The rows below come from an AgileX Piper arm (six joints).
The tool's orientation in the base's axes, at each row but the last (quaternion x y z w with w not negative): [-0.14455 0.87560 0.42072 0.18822]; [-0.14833 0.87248 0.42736 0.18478]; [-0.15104 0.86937 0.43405 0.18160]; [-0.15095 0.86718 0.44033 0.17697]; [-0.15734 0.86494 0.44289 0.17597]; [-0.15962 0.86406 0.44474 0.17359]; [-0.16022 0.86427 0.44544 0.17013]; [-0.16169 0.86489 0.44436 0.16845]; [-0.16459 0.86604 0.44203 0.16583]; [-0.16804 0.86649 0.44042 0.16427]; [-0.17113 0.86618 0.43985 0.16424]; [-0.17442 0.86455 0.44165 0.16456]
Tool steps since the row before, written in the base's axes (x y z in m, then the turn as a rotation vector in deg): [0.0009 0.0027 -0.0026 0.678 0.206 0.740]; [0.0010 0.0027 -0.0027 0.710 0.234 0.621]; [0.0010 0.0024 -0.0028 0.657 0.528 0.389]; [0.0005 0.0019 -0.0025 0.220 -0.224 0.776]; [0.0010 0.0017 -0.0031 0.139 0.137 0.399]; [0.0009 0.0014 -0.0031 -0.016 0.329 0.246]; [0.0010 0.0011 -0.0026 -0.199 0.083 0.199]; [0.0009 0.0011 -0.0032 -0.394 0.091 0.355]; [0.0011 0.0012 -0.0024 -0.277 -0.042 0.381]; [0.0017 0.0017 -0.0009 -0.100 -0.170 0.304]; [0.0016 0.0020 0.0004 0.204 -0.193 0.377]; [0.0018 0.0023 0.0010 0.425 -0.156 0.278]
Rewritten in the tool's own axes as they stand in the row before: [0.0001 -0.0005 0.0038 -0.955 0.350 -0.122]; [0.0001 -0.0007 0.0039 -0.933 0.271 -0.026]; [0.0001 -0.0010 0.0037 -0.813 0.301 0.332]; [0.0005 -0.0009 0.0030 -0.514 0.332 -0.571]; [0.0003 -0.0017 0.0033 -0.317 0.301 -0.082]; [0.0004 -0.0018 0.0030 -0.134 0.364 0.135]; [0.0001 -0.0017 0.0025 0.080 0.273 -0.070]; [0.0004 -0.0021 0.0028 0.185 0.473 -0.178]; [-0.0001 -0.0015 0.0025 0.088 0.367 -0.285]; [-0.0014 -0.0004 0.0021 -0.018 0.164 -0.322]; [-0.0019 0.0007 0.0016 -0.316 0.069 -0.341]; [-0.0024 0.0012 0.0016 -0.474 -0.079 -0.227]
